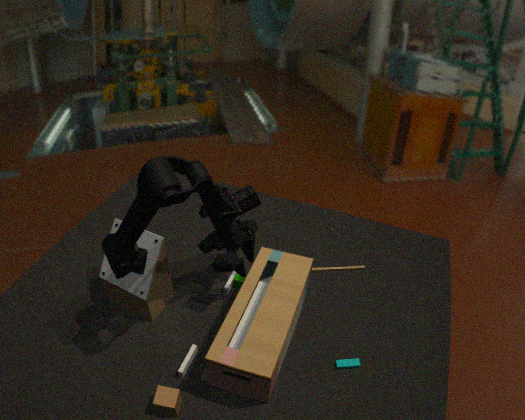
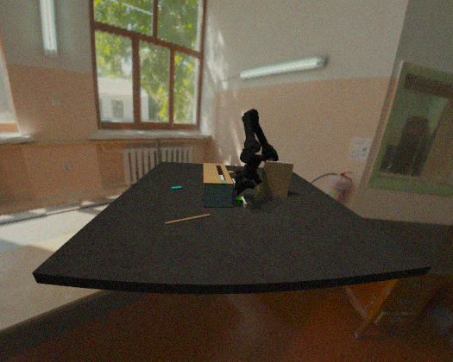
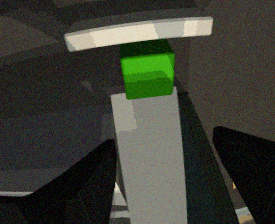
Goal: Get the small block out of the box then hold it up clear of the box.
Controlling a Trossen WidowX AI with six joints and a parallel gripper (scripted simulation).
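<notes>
My gripper tip is 50 mm above the green block and 20 mm past it. The rest, counted from my gripper tip: tan cube (440 mm to the right, 40 mm below, 30 mm behind); thin wooden stick (220 mm ahead, 150 mm to the left, 60 mm below).
</notes>
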